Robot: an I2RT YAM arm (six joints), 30 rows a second.
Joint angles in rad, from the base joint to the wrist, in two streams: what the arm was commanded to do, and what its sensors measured. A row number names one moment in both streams.
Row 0, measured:
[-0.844 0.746 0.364 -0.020 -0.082 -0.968]
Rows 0 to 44, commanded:
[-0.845 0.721 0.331 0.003 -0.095 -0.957]
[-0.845 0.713 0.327 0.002 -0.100 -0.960]
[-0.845 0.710 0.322 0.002 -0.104 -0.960]
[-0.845 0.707 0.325 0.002 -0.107 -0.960]
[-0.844 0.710 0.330 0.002 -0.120 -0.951]
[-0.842 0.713 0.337 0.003 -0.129 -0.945]
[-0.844 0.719 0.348 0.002 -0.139 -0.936]
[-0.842 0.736 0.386 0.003 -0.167 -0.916]
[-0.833 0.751 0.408 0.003 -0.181 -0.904]
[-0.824 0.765 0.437 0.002 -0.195 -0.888]
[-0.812 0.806 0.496 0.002 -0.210 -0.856]
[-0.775 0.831 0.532 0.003 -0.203 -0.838]
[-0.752 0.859 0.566 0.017 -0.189 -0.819]
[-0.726 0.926 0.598 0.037 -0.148 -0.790]
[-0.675 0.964 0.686 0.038 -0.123 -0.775]
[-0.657 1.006 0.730 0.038 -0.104 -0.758]
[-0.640 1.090 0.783 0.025 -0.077 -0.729]
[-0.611 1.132 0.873 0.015 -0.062 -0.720]
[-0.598 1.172 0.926 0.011 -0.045 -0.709]
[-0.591 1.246 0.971 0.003 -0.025 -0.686]
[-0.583 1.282 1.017 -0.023 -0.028 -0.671]
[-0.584 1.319 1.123 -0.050 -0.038 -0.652]
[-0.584 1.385 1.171 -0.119 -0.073 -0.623]
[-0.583 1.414 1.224 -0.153 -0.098 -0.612]
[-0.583 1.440 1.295 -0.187 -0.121 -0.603]
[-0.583 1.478 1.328 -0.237 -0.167 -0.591]
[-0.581 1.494 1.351 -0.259 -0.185 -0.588]
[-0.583 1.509 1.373 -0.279 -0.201 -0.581]
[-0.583 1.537 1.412 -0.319 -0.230 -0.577]
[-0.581 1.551 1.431 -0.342 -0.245 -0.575]
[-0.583 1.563 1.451 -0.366 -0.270 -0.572]
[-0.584 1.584 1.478 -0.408 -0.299 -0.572]
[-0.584 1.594 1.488 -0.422 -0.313 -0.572]
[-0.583 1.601 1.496 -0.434 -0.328 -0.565]
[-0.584 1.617 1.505 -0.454 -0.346 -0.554]
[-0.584 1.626 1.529 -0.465 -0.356 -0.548]
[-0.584 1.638 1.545 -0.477 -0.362 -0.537]
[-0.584 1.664 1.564 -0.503 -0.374 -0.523]
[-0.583 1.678 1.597 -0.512 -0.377 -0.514]
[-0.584 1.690 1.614 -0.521 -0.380 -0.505]
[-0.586 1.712 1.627 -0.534 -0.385 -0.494]
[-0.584 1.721 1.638 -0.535 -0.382 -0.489]
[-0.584 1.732 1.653 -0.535 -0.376 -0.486]
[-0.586 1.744 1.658 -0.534 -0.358 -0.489]
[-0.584 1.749 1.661 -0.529 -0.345 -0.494]
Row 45, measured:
[-0.594 1.718 1.602 -0.554 -0.340 -0.540]
